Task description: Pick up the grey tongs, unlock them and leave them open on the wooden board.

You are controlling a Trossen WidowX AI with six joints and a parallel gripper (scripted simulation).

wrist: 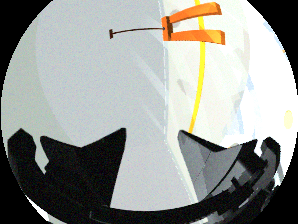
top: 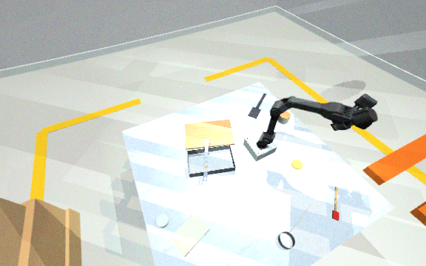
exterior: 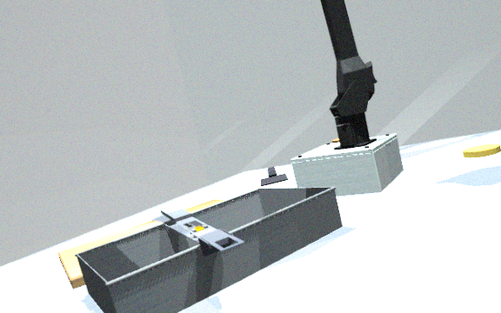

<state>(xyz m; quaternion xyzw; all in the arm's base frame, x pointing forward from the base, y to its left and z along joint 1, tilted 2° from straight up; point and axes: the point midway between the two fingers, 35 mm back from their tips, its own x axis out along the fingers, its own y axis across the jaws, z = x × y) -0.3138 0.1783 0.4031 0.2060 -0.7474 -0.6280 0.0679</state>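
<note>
My gripper tip is 70 cm short of the grey roasting tin, 45 cm above it and 23 cm to the left of it. Round my gripper tip: dark scraper 57 cm to the right, 47 cm below, 13 cm ahead; red-headed spatula 47 cm below, 32 cm to the left, 15 cm ahead; cork-topped jar 44 cm below, 35 cm to the right, 3 cm ahead.
</note>
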